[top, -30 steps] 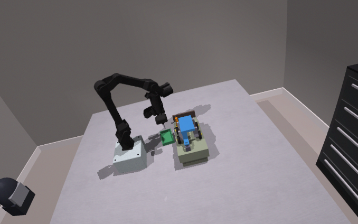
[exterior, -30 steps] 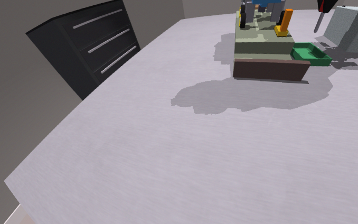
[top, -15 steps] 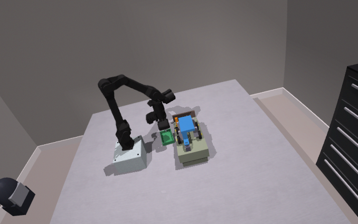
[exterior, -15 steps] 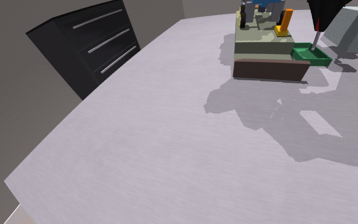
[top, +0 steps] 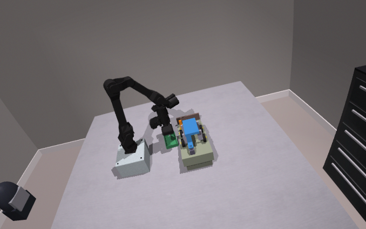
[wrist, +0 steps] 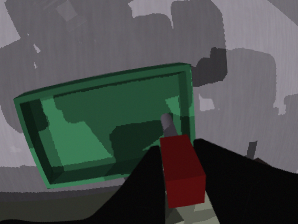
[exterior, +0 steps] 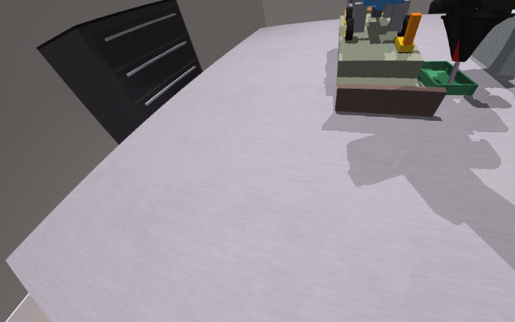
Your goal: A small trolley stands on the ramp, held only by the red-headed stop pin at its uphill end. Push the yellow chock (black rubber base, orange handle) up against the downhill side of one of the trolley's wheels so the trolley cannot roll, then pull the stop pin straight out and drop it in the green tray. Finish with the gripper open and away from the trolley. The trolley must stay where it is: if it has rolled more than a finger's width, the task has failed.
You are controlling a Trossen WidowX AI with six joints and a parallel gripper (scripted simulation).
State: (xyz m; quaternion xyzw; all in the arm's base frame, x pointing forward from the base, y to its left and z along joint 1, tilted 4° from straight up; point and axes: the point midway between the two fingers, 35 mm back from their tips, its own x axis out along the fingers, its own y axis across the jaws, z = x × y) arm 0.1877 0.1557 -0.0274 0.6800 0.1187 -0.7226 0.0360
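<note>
The green tray is 60 mm below my gripper tip, 30 mm to the right of it and 10 mm ahead of it. Round my gripper tip: ramp: 150 mm ahead, 120 mm to the right, 10 mm below; then red-headed stop pin: right at my gripper tip; then brown block: 130 mm to the left, 120 mm ahead, 20 mm below.
</note>
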